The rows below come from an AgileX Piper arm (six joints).
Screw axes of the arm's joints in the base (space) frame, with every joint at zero. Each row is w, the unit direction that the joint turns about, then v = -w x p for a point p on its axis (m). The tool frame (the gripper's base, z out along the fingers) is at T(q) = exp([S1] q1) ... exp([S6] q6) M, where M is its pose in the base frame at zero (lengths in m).
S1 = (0, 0, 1, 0, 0, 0)
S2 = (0, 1, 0, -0.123, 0, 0)
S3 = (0, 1, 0, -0.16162, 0, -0.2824)
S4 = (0.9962, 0, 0.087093, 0, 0.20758, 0)
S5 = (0, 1, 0, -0.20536, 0, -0.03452)
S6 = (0.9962, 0, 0.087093, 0, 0.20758, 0)
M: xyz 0.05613 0 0.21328 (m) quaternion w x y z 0.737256 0 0.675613 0
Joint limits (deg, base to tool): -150..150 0..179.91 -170..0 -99.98..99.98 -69.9..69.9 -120..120
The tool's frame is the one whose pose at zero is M.
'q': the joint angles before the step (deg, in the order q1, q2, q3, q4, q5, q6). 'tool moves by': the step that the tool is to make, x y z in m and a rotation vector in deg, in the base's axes. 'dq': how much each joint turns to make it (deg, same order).
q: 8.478, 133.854, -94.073, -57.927, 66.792, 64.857
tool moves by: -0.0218, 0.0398, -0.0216, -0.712, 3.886, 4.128
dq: 5.692, -0.171, 6.158, -0.006, -0.069, 2.569
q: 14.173, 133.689, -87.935, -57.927, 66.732, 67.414
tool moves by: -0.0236, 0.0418, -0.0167, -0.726, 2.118, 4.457
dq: 6.450, 0.000, 4.907, 0.002, -0.152, 3.326
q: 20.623, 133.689, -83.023, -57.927, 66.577, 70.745
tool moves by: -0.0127, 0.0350, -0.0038, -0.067, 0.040, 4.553
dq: 5.251, -0.004, 1.178, -0.056, -0.153, 1.325
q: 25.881, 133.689, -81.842, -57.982, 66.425, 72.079
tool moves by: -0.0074, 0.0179, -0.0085, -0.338, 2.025, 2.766
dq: 2.663, 1.125, -0.014, 0.782, 0.005, -1.088
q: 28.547, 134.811, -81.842, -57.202, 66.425, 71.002
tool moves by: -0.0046, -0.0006, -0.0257, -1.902, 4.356, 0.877
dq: 0.200, 3.652, -0.018, 0.336, -0.037, -1.456
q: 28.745, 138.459, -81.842, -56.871, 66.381, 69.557
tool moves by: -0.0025, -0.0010, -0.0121, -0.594, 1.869, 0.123
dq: -0.003, 1.693, 0.002, 0.305, -0.189, -0.434
